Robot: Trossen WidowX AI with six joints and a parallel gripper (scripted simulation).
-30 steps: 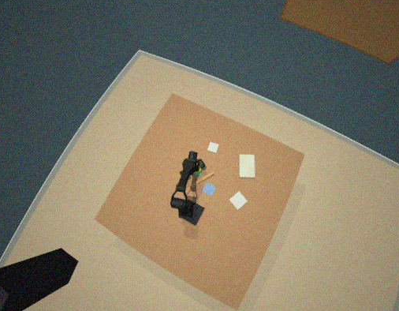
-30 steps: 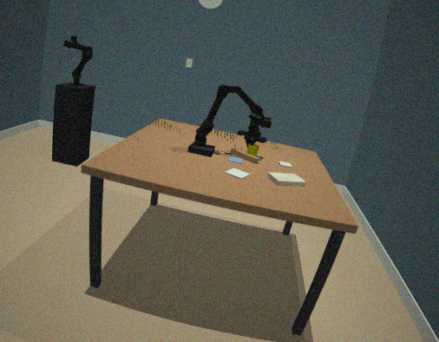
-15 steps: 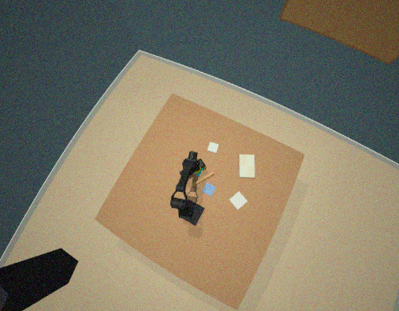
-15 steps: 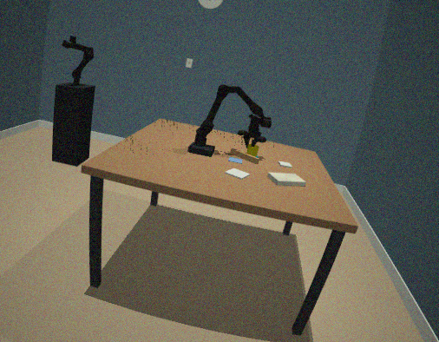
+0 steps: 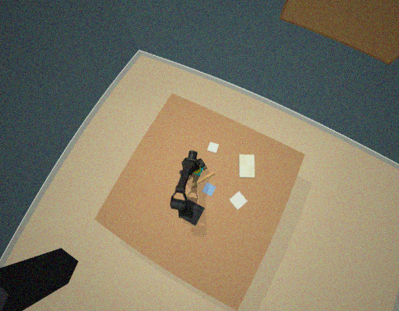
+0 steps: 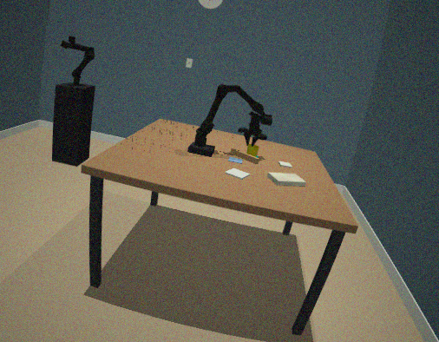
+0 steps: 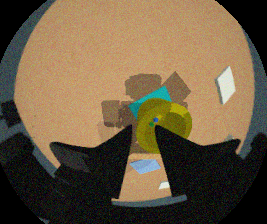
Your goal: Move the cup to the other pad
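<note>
Now: the yellow cup 20 mm ahead of my gripper tip, 10 mm to the right of it and 20 mm below it. The rest, counted from my gripper tip: slab: 200 mm ahead, 370 mm to the right, 50 mm below; then cyan pad: 20 mm ahead, 20 mm to the right, 70 mm below.
</note>
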